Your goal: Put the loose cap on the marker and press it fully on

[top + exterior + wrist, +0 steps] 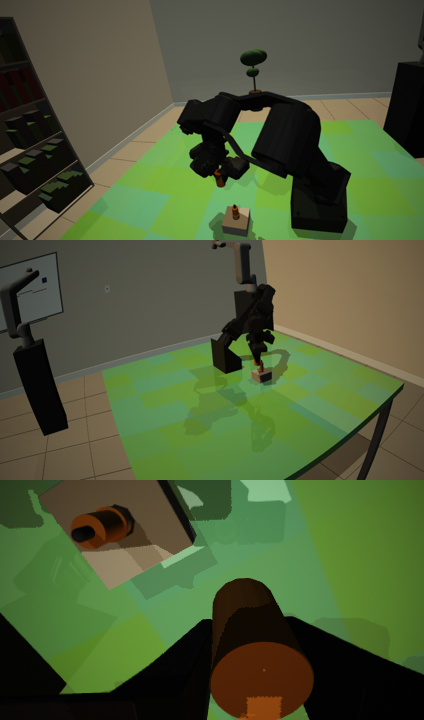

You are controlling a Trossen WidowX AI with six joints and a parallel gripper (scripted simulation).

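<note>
The tan holder block lies 100 mm below my gripper tip, 70 mm to the left of it and 40 mm behind it. Also, from my gripper tip: orange cap (10 mm above).
</note>
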